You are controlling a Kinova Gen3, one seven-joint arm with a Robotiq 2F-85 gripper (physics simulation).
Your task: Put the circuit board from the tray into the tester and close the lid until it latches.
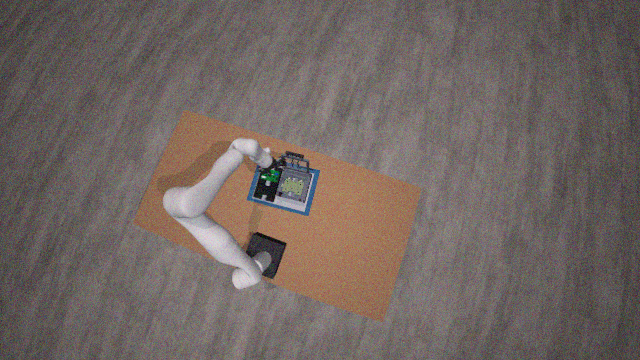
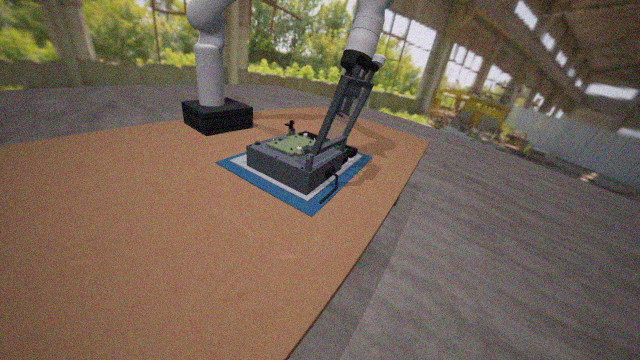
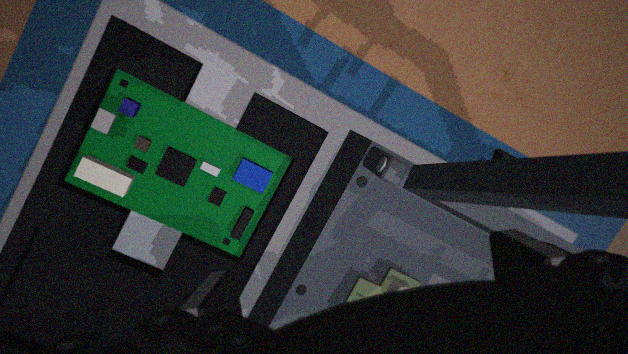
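Pixels of known places: gripper, fingertip midpoint: [image 1: 277, 169] [image 3: 363, 279]; arm's base, origin of the base link: [image 1: 263, 259] [image 2: 212, 103].
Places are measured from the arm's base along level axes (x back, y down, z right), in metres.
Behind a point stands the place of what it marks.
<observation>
The green circuit board [image 1: 271, 176] {z -0.179, x -0.458, y 0.065 m} [image 3: 200, 182] {z -0.177, x -0.461, y 0.065 m} lies in the black tray [image 1: 265, 191] {z -0.174, x -0.356, y 0.067 m} [image 3: 284, 128] {z -0.157, x -0.518, y 0.057 m}, left of the grey tester [image 1: 297, 178] {z -0.023, x -0.512, y 0.079 m} [image 2: 290, 166] {z 0.062, x -0.523, y 0.028 m} [image 3: 379, 218] {z -0.089, x -0.511, y 0.025 m}. The tester's nest holds a pale green plate [image 1: 293, 186] {z -0.014, x -0.451, y 0.015 m} [image 2: 291, 143] {z -0.007, x -0.449, y 0.016 m} [image 3: 379, 286] {z -0.068, x -0.481, y 0.016 m}. Its lid [image 1: 295, 157] {z -0.035, x -0.585, y -0.155 m} [image 2: 327, 121] {z 0.040, x -0.578, y -0.078 m} stands raised on its hinge at the far side. My gripper [image 1: 275, 165] {z -0.120, x -0.499, y -0.067 m} [image 2: 350, 103] is open and empty. It hangs above the tray's far end, next to the raised lid.
Tray and tester sit on a white plate on a blue mat [image 1: 311, 200] {z 0.114, x -0.418, y 0.083 m} [image 2: 283, 194] {z 0.086, x -0.533, y 0.083 m} [image 3: 362, 84] {z -0.130, x -0.570, y 0.083 m} on the brown table [image 1: 361, 232] {z 0.478, x -0.356, y 0.085 m} [image 2: 229, 257] {z 0.244, x -0.598, y 0.085 m}. A black latch handle [image 2: 333, 187] {z -0.026, x -0.583, y 0.083 m} sticks out of the tester's side. The arm's black base [image 1: 273, 246] {z 0.022, x -0.088, y 0.004 m} [image 2: 216, 116] {z 0.035, x -0.115, y 0.022 m} stands nearby.
</observation>
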